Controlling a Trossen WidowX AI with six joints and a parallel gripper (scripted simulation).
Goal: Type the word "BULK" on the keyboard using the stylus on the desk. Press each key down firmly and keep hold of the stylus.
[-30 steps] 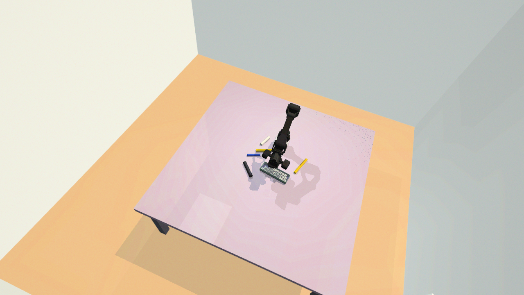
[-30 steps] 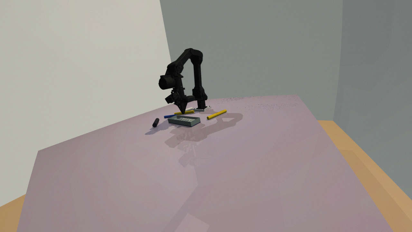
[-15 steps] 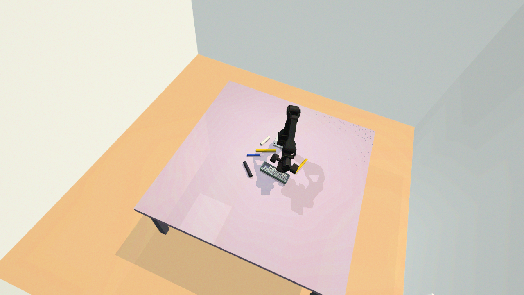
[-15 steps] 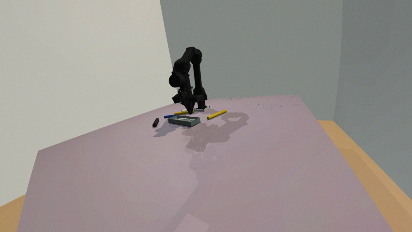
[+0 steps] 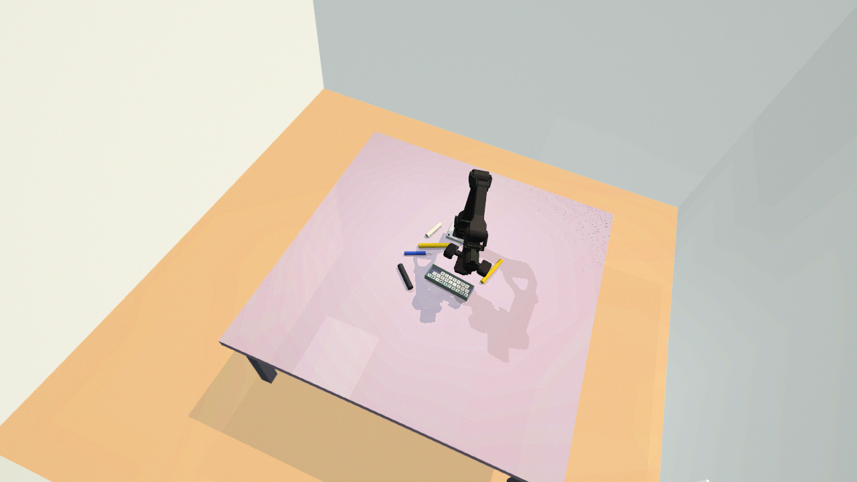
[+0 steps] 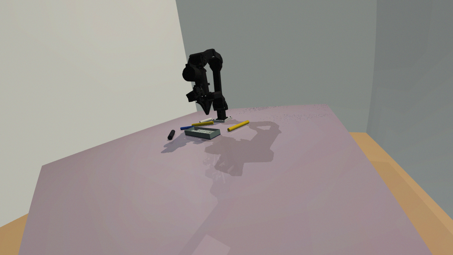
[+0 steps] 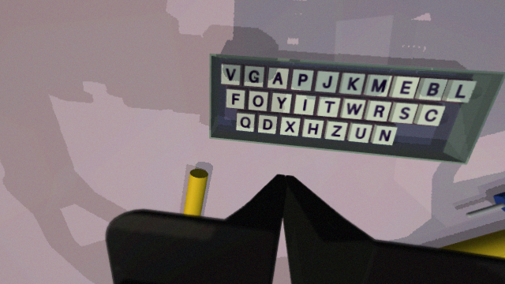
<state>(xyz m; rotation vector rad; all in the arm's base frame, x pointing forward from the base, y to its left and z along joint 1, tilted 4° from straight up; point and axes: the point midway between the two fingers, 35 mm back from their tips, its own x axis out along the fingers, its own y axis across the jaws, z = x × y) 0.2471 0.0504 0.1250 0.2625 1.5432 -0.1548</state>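
The blue stylus is 19 cm to the right of my gripper tip, 9 cm below it and 9 cm behind it. Also, from my gripper tip: black cylinder (23 cm to the right, 9 cm below, 5 cm ahead); then white cylinder (23 cm behind, 18 cm to the right, 9 cm below); then grey stylus tip (16 cm to the right, 10 cm behind, 9 cm below).
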